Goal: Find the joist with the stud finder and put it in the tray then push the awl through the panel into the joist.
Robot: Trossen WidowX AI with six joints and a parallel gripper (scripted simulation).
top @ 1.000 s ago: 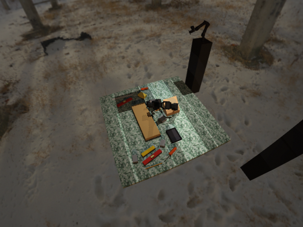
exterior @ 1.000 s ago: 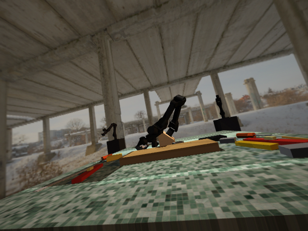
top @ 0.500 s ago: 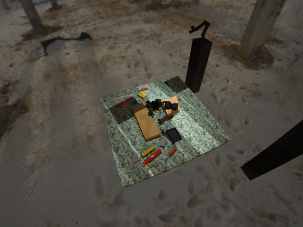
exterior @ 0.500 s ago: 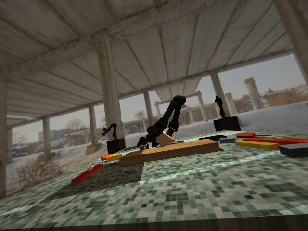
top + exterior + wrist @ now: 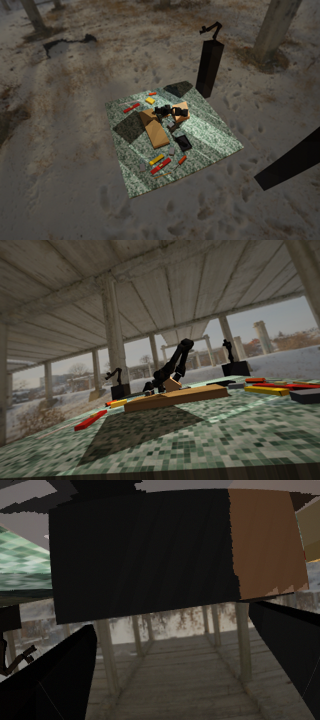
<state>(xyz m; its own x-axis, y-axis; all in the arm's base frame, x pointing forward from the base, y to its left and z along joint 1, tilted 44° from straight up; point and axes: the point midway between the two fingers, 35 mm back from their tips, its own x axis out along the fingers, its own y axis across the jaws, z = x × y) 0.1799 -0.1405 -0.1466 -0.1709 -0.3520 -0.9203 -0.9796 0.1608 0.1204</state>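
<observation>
The stud finder lies 30 mm to the left of my gripper tip, 20 mm below it and 20 mm ahead of it. From my gripper tip the other things lie so: yellow block (190 mm to the right, 70 mm ahead, 50 mm below); orange-handled awl (130 mm to the left, 60 mm below, 20 mm ahead); black tray (550 mm to the left, 50 mm below, 10 mm behind).
</observation>
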